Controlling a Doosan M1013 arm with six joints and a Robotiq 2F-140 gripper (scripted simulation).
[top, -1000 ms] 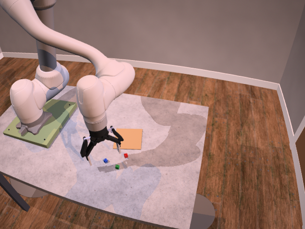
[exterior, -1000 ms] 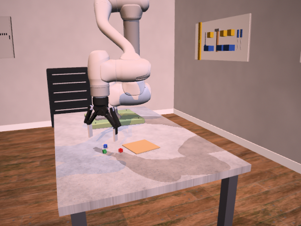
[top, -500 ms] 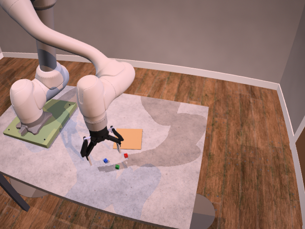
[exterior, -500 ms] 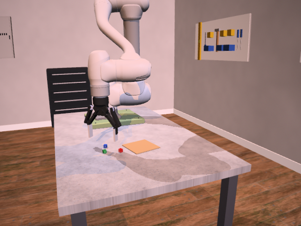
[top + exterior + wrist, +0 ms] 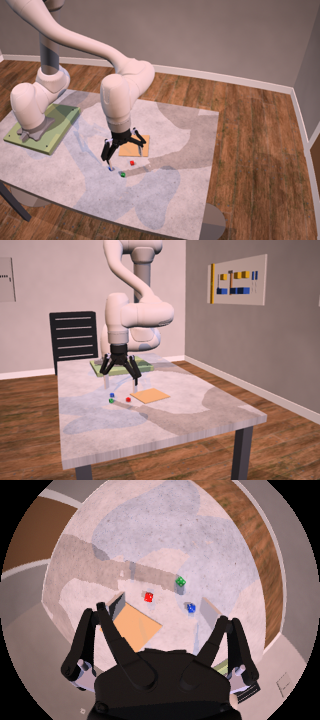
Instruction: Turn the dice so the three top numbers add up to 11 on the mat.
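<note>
Now: hand 1 cm short of the red die, 3 cm to the right of it and 5 cm above it. From my hand the other things lie so: orange mat (2 cm behind, 14 cm to the left, 6 cm below); blue die (7 cm behind, 3 cm to the right, 5 cm below); green die (5 cm to the right, 5 cm below).
</note>
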